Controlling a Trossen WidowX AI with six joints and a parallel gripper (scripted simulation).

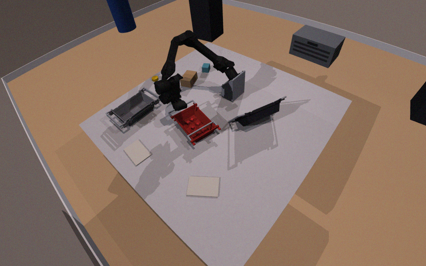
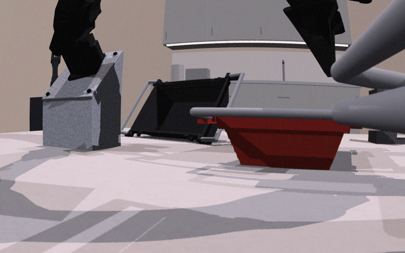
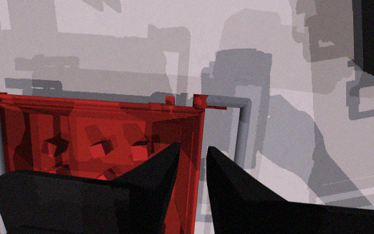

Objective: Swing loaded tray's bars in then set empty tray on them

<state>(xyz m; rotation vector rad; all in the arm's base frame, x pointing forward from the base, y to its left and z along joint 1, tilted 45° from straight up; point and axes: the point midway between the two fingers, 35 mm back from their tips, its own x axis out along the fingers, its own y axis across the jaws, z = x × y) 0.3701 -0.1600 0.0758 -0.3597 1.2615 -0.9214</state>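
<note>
The black tray is 260 mm behind my gripper tip, 390 mm to the left of it and 30 mm below it. From my gripper tip the other things lie so: teal cube (530 mm behind, 160 mm to the right, 80 mm below); yellow disc (250 mm behind, 450 mm to the right, 90 mm below); brown box (350 mm behind, 190 mm to the right, 70 mm below).
</note>
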